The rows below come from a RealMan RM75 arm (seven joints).
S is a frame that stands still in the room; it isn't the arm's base.
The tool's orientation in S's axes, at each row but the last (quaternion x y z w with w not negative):
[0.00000 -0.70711 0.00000 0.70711]
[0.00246 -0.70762 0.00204 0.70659]
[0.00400 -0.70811 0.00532 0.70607]
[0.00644 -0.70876 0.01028 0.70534]
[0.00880 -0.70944 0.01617 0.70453]
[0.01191 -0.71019 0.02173 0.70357]
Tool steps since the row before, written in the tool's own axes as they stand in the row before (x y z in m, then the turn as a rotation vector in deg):
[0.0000 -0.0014 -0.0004 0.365 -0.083 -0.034]
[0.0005 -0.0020 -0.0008 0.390 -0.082 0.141]
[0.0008 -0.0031 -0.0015 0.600 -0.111 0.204]
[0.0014 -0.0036 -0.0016 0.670 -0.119 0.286]
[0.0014 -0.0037 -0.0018 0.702 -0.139 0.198]
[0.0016 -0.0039 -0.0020 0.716 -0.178 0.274]
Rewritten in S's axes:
[0.0004 -0.0014 0.0000 0.034 -0.083 0.365]
[0.0008 -0.0020 0.0005 -0.141 -0.083 0.390]
[0.0015 -0.0031 0.0008 -0.204 -0.113 0.600]
[0.0017 -0.0036 0.0014 -0.286 -0.122 0.669]
[0.0019 -0.0036 0.0015 -0.198 -0.139 0.702]
[0.0022 -0.0038 0.0017 -0.272 -0.181 0.716]

